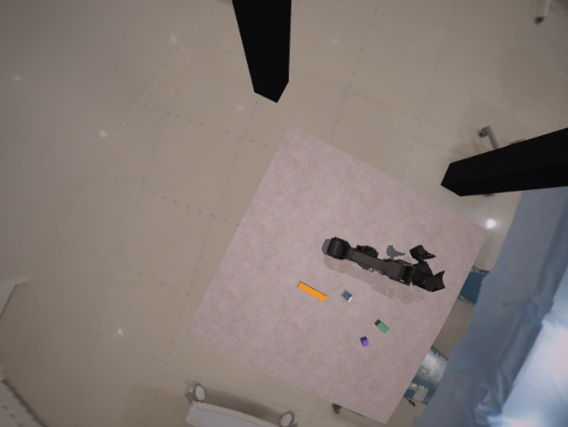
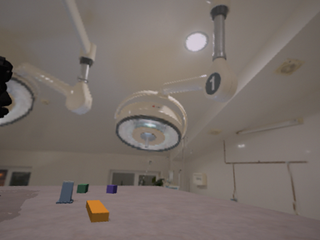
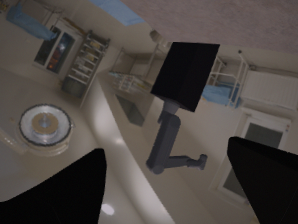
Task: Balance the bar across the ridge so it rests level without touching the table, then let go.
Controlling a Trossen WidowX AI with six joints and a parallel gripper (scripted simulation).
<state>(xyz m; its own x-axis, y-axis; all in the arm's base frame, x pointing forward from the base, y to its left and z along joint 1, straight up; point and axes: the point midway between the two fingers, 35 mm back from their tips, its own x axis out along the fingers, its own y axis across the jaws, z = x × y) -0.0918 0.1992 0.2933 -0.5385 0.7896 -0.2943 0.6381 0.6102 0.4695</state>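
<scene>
The orange bar lies 420 mm ahead of my gripper tip, 360 mm to the right of it and 280 mm below it. From my gripper tip the other things lie so: purple cube (540 mm ahead, 270 mm below, 30 mm to the left); green block (420 mm ahead, 270 mm below, 70 mm to the left).
</scene>
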